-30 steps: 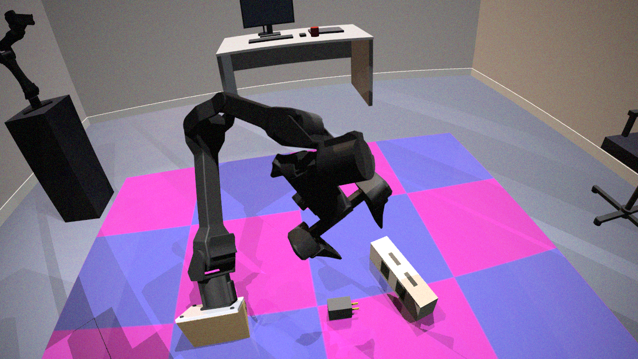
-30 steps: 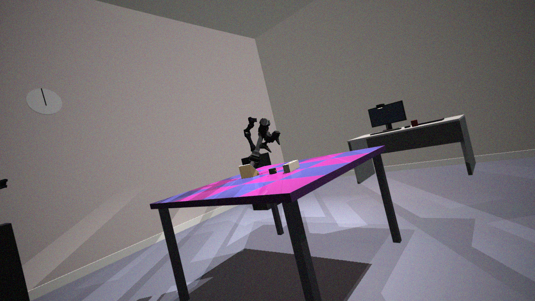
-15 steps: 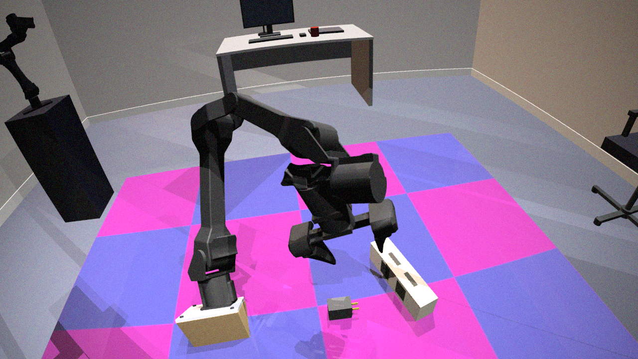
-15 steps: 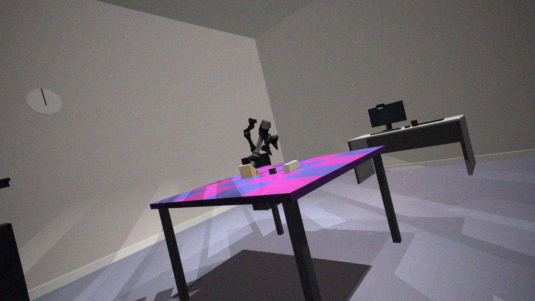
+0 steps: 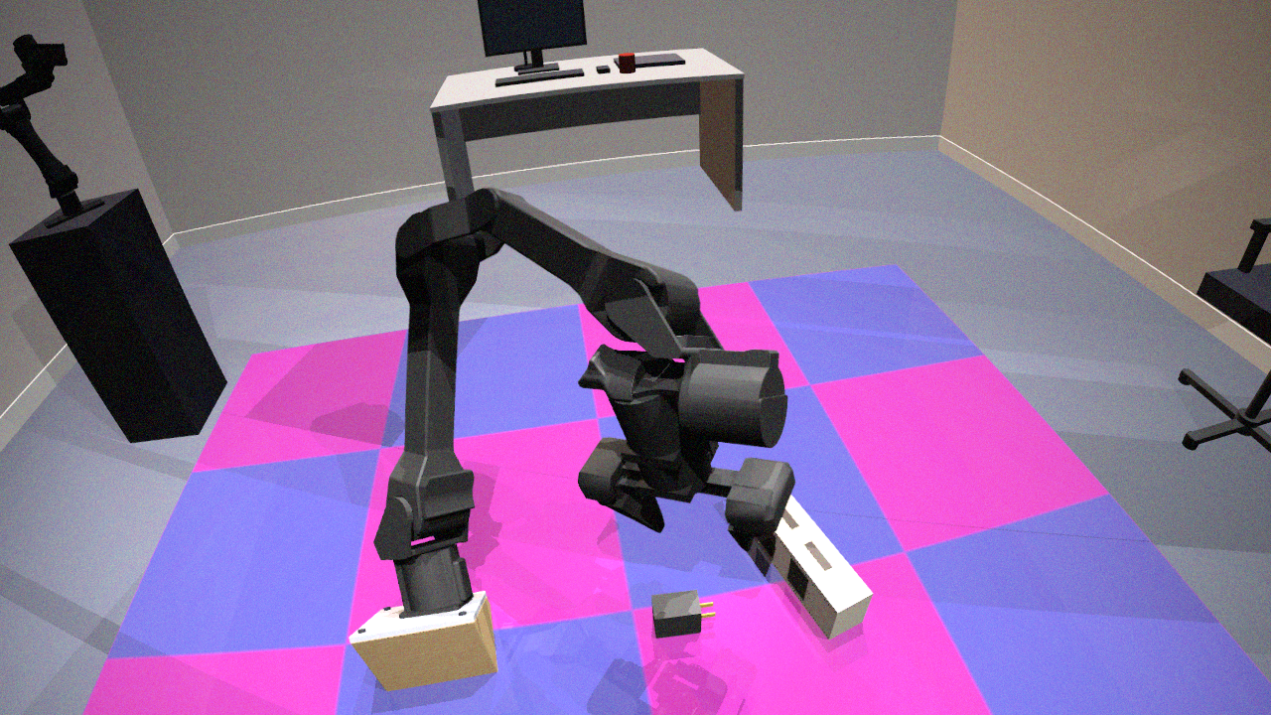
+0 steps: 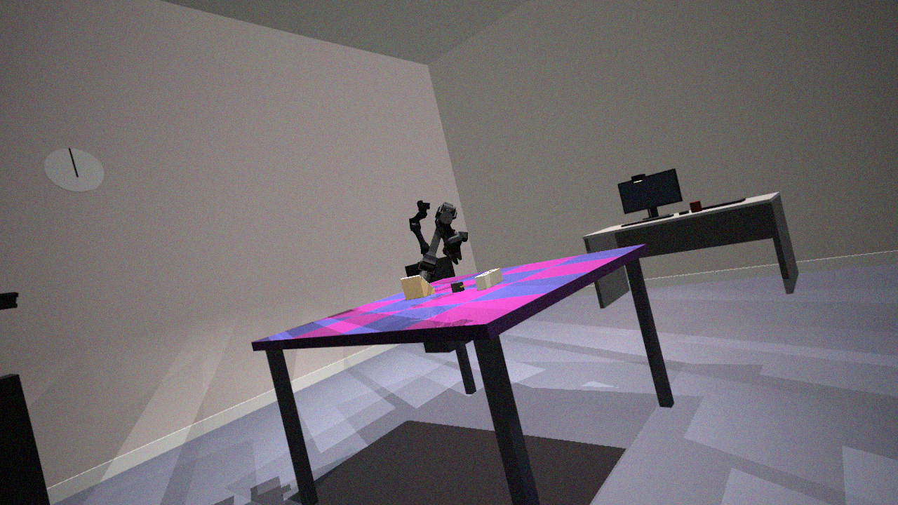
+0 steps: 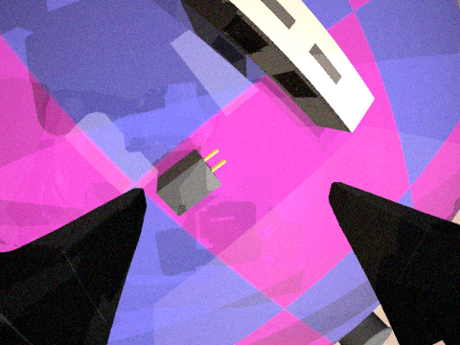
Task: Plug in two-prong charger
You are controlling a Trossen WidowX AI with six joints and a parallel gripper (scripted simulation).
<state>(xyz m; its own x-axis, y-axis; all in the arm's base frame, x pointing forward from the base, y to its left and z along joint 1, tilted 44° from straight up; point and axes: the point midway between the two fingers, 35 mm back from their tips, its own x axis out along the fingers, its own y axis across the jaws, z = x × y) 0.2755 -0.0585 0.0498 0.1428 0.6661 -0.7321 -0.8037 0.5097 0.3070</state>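
My gripper tip is now 1 cm past the black two-prong charger, 2 cm to the left of it and 11 cm above it.
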